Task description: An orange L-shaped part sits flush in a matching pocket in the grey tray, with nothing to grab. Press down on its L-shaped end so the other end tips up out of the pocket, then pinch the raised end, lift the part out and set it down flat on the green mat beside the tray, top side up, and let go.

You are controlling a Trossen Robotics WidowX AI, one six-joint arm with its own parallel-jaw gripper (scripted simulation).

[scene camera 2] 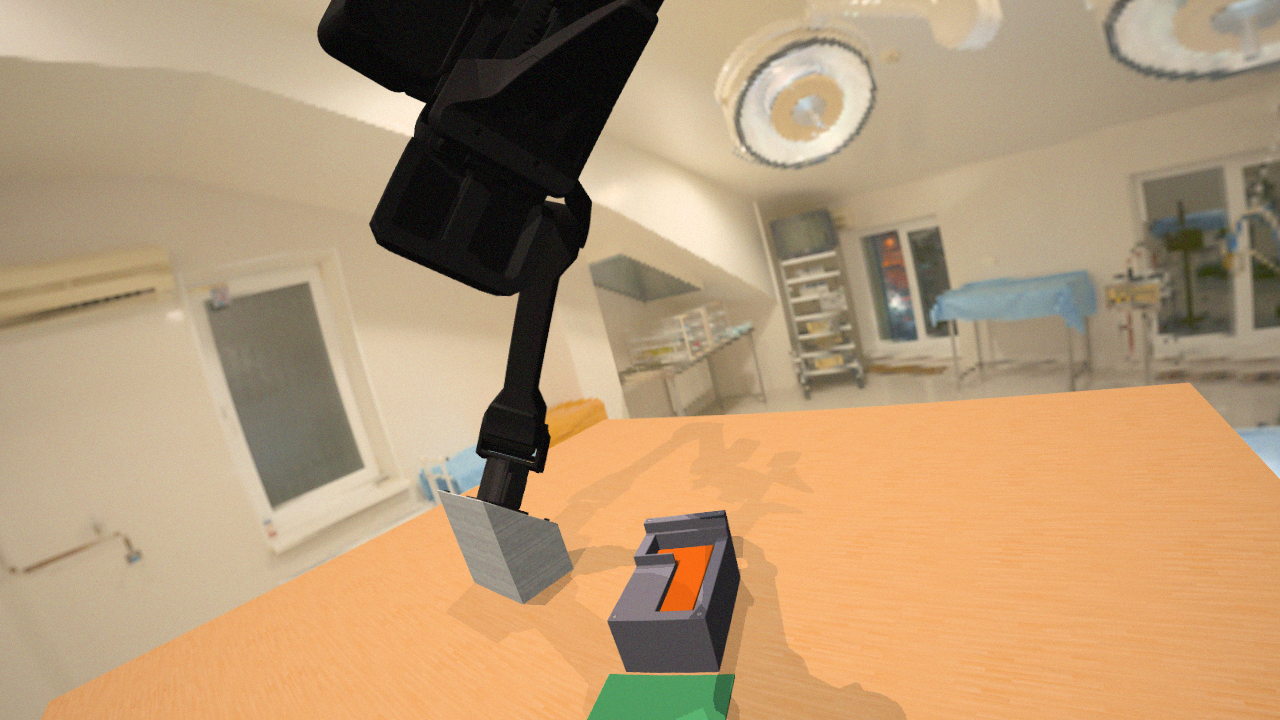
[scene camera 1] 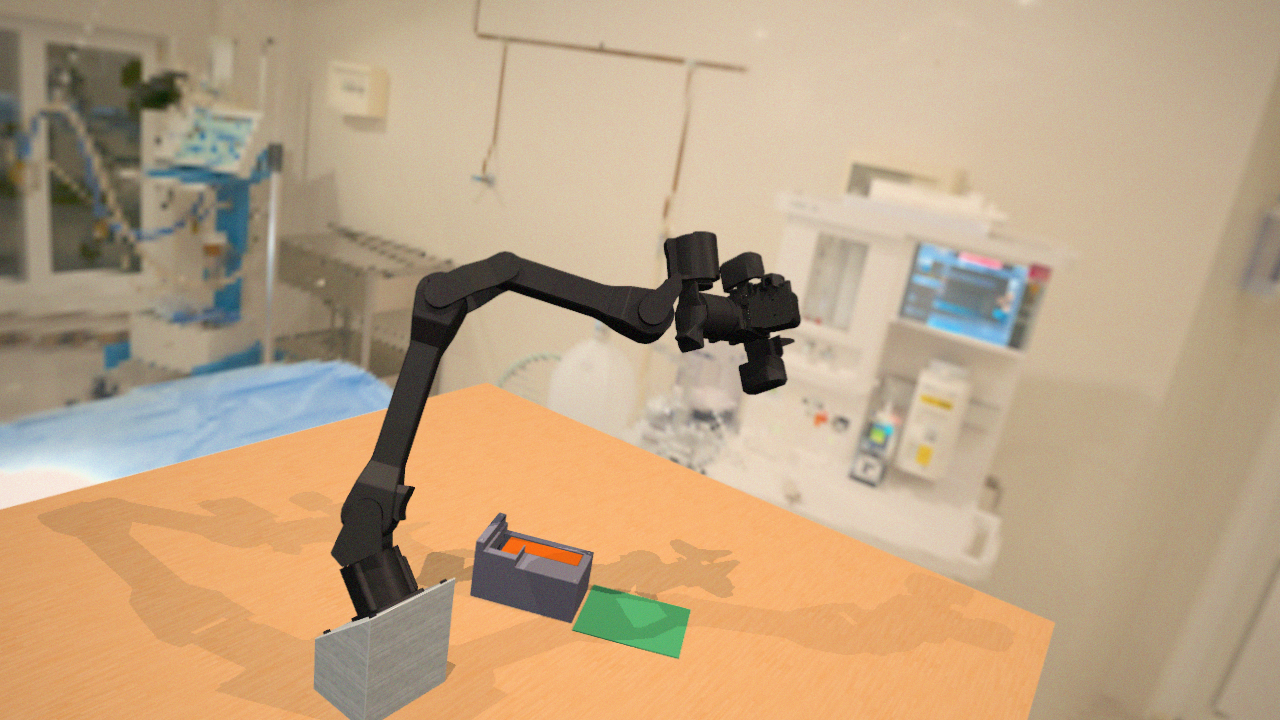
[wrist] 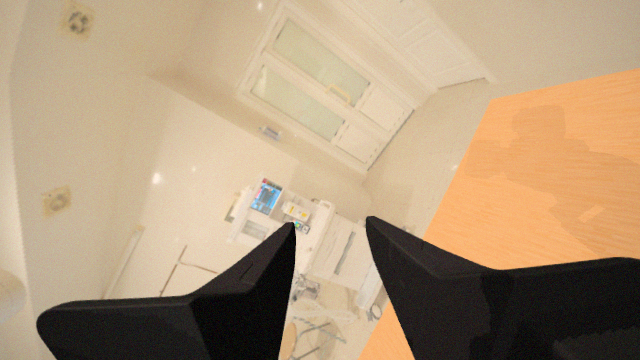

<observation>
The pictures show: the gripper, an orange L-shaped part and a green mat.
The gripper is seen too in the wrist view.
</observation>
